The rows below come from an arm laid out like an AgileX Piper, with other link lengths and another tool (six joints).
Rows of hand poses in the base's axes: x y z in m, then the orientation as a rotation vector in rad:
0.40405, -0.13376, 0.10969, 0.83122, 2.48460, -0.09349
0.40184, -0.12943, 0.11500, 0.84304, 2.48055, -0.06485
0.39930, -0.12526, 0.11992, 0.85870, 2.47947, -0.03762
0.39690, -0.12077, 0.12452, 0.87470, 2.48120, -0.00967
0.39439, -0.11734, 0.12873, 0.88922, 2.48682, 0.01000
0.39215, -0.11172, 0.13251, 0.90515, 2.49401, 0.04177
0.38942, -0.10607, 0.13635, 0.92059, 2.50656, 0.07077
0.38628, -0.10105, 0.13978, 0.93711, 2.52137, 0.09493
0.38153, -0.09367, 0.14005, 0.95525, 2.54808, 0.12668
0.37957, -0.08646, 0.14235, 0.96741, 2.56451, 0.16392
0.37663, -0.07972, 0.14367, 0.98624, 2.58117, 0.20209
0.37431, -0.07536, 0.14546, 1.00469, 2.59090, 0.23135
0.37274, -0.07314, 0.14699, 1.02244, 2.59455, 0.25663
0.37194, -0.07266, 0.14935, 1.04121, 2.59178, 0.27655
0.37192, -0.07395, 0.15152, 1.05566, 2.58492, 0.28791
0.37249, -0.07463, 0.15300, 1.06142, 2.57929, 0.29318
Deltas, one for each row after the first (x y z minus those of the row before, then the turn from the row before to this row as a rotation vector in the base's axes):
-0.00221, 0.00433, 0.00531, 0.02124, -0.00825, -0.00344
-0.00254, 0.00417, 0.00492, 0.02222, -0.00401, -0.00570
-0.00240, 0.00449, 0.00460, 0.02358, -0.00123, -0.00517
-0.00251, 0.00343, 0.00421, 0.01863, 0.00416, -0.00478
-0.00224, 0.00562, 0.00378, 0.02750, 0.00338, -0.00312
-0.00273, 0.00565, 0.00384, 0.02681, 0.00909, -0.00190
-0.00314, 0.00502, 0.00343, 0.02431, 0.01282, -0.00280
-0.00475, 0.00738, 0.00027, 0.03262, 0.02267, 0.00067
-0.00196, 0.00721, 0.00230, 0.03206, 0.01092, 0.00245
-0.00294, 0.00674, 0.00132, 0.03424, 0.01364, -0.00156
-0.00232, 0.00436, 0.00179, 0.02638, 0.00951, -0.00458
-0.00157, 0.00222, 0.00153, 0.02206, 0.00496, -0.00652
-0.00080, 0.00048, 0.00236, 0.01720, 0.00092, -0.00986
-0.00002, -0.00129, 0.00217, 0.00950, -0.00256, -0.00966
0.00057, -0.00068, 0.00148, 0.00362, -0.00363, -0.00475

